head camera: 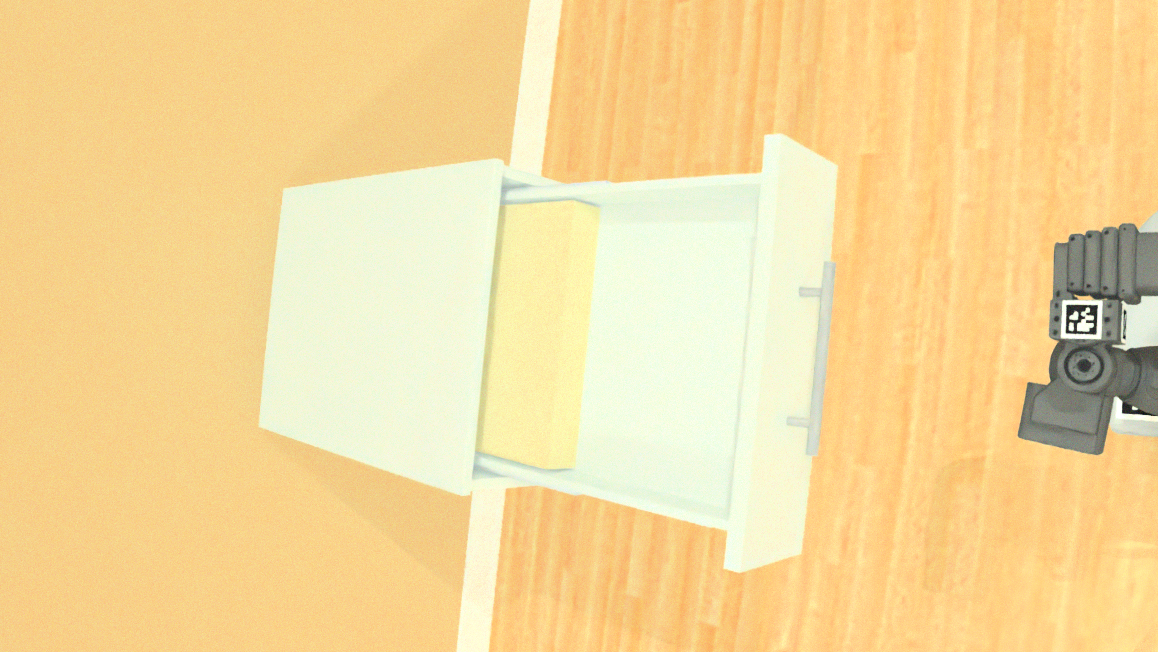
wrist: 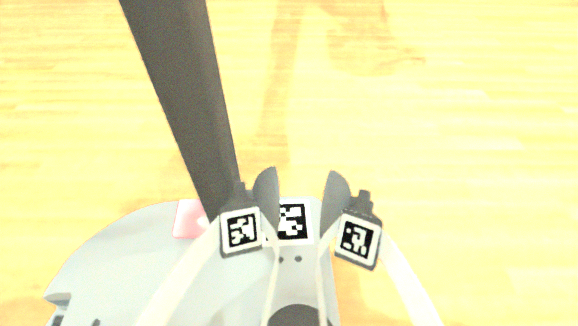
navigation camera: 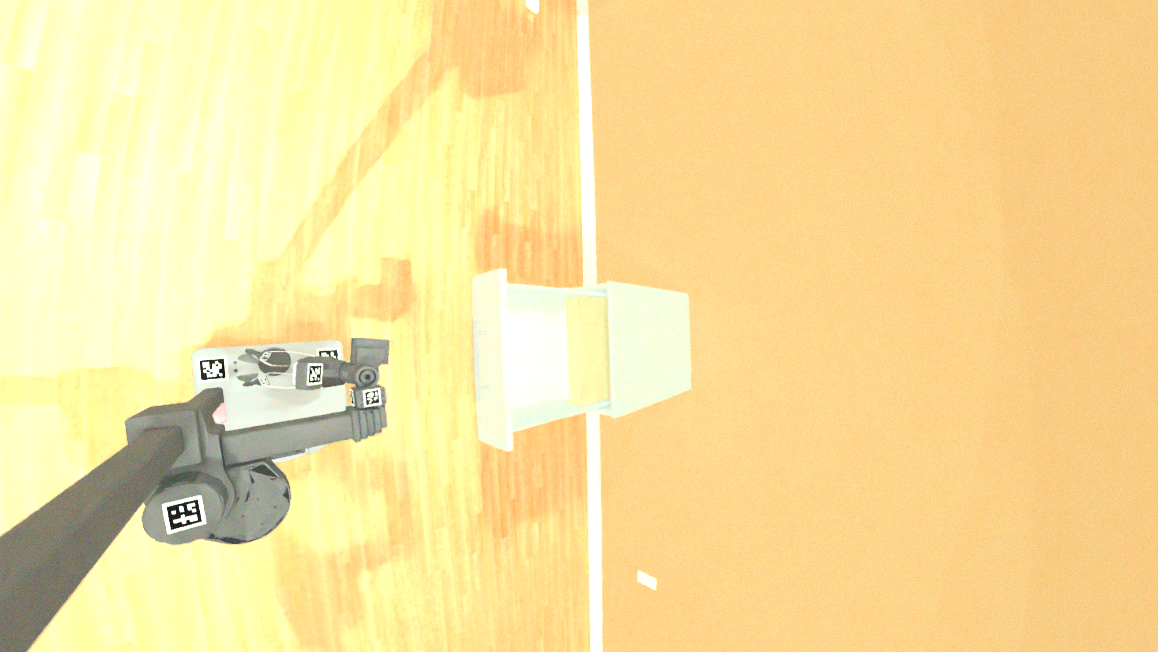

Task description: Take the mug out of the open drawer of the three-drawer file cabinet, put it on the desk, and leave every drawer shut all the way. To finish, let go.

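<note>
The white file cabinet (head camera: 380, 323) (navigation camera: 650, 348) stands against the wall, seen from above. Its top drawer (head camera: 779, 356) (navigation camera: 491, 364) is pulled far out, with a grey bar handle (head camera: 821, 356) on the front. The lower drawers are hidden beneath it. A pale yellow block (head camera: 534, 340) (navigation camera: 587, 348) lies across the rear of the open drawer, partly under the cabinet top. No mug or desk shows in these views. My gripper (wrist: 301, 191) (navigation camera: 249, 368) is open, with a gap between its fingertips. It is over my own base, away from the drawer.
My base (navigation camera: 283, 404) (wrist: 200, 280) is in front of the drawer, with floor between them. My mast (navigation camera: 89, 518) (wrist: 185, 100) rises beside the arm (navigation camera: 291, 437). The tan wall (head camera: 145, 323) (navigation camera: 850, 323) with a white baseboard (head camera: 482, 566) (navigation camera: 593, 518) is behind the cabinet.
</note>
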